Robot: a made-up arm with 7 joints.
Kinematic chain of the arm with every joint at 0, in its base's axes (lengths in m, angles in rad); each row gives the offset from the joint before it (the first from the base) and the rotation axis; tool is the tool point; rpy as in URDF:
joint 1: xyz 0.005 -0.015 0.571 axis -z
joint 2: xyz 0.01 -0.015 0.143 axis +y
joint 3: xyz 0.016 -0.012 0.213 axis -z
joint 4: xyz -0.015 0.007 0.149 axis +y
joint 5: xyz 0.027 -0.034 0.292 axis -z
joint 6: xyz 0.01 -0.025 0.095 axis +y
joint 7: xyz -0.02 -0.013 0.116 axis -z
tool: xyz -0.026 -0.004 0.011 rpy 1.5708 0 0
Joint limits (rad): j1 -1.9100..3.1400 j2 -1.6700..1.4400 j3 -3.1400..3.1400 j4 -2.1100..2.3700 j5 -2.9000..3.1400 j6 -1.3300..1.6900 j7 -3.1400..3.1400
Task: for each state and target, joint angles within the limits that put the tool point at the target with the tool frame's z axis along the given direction. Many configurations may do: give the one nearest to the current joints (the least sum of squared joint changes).
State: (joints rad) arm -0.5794 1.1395 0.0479 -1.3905 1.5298 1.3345 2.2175
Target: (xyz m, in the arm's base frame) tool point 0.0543 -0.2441 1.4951 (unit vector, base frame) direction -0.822 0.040 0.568
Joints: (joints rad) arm -0.6249 0.2282 -0.2354 -0.8149 1.1084 0.8335 1.7614
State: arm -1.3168 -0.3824 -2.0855 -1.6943 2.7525 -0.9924 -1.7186
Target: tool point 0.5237 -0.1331 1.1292 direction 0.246 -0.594 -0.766
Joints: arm -1.2331 0.1137 -1.6310 -1.6733 3.0503 -0.5882 -1.0674
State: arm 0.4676 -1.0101 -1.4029 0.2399 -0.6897 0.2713 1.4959
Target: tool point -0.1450 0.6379 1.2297 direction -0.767 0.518 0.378
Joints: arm 1.3210 -0.9938 -0.9344 -0.1106 -0.2811 1.0238 1.3874
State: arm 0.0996 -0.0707 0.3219 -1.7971 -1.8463 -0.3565 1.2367
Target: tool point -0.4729 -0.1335 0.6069 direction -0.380 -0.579 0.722
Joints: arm -0.0311 -0.6395 0.0573 -2.0552 -1.9500 -0.5875 1.1573
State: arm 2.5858 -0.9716 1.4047 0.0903 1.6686 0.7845 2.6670
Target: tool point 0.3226 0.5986 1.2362 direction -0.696 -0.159 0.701
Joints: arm 2.2259 -0.9065 1.1433 0.1532 1.4514 0.2220 2.5730
